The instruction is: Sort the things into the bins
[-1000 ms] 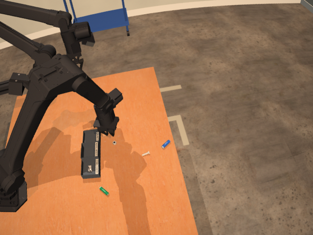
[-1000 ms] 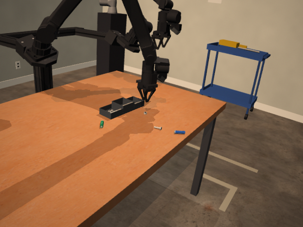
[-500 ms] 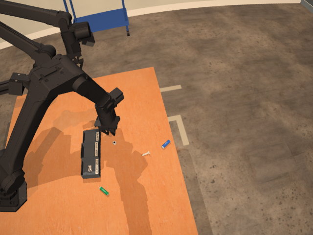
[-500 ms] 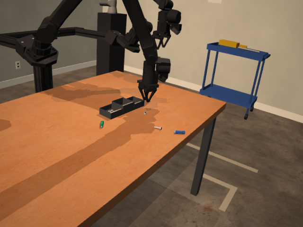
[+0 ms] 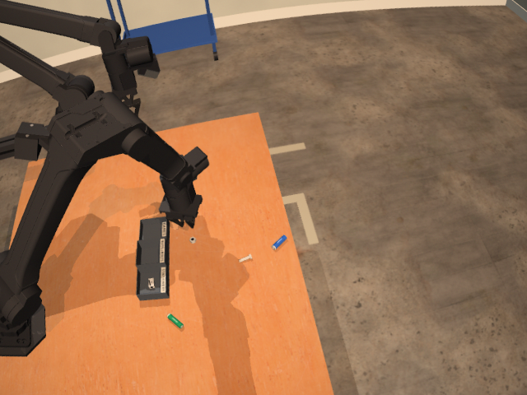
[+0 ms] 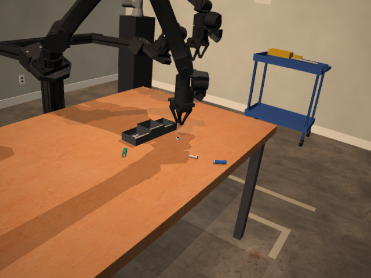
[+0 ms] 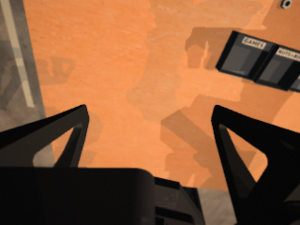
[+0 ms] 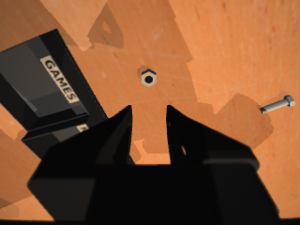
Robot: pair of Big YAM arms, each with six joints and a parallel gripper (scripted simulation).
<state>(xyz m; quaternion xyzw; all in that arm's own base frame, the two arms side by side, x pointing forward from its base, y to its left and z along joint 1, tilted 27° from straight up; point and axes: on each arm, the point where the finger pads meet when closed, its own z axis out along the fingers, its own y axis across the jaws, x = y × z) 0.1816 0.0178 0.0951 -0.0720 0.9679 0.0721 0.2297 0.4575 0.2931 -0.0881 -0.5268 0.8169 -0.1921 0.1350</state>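
The nut is 7 cm below my right hand. Also, from my right hand: pencil sharpener 14 cm to the right, 11 cm behind, 6 cm below; then bolt 15 cm ahead, 7 cm to the right, 7 cm below; then blue battery 24 cm ahead, 7 cm below, 3 cm to the right.
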